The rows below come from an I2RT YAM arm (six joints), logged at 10 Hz.
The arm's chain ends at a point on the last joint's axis. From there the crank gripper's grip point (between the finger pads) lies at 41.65 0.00 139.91 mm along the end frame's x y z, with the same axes.
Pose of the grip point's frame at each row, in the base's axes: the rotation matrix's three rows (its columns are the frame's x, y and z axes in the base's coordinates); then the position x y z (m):
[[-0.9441, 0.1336, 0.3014], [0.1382, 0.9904, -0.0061], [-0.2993, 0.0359, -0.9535]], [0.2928, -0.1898, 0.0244]
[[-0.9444, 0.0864, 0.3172], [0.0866, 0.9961, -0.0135], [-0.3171, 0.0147, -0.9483]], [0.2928, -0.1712, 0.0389]
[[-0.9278, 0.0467, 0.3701], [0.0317, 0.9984, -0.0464], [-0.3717, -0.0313, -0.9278]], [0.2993, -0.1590, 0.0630]
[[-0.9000, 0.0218, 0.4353], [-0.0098, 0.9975, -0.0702], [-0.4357, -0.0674, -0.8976]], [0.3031, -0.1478, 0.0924]
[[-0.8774, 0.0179, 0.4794], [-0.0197, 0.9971, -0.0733], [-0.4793, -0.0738, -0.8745]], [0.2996, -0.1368, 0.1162]
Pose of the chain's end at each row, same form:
[[-0.9441, 0.1336, 0.3014], [0.1382, 0.9904, -0.0061], [-0.2993, 0.0359, -0.9535]], [0.2900, -0.1947, 0.1703]
[[-0.9444, 0.0864, 0.3172], [0.0866, 0.9961, -0.0135], [-0.3171, 0.0147, -0.9483]], [0.2878, -0.1729, 0.1848]
[[-0.9278, 0.0467, 0.3701], [0.0317, 0.9984, -0.0464], [-0.3717, -0.0313, -0.9278]], [0.2862, -0.1538, 0.2083]
[[-0.9000, 0.0218, 0.4353], [-0.0098, 0.9975, -0.0702], [-0.4357, -0.0674, -0.8976]], [0.2797, -0.1376, 0.2361]
[[-0.8774, 0.0179, 0.4794], [-0.0197, 0.9971, -0.0733], [-0.4793, -0.0738, -0.8745]], [0.2691, -0.1257, 0.2585]

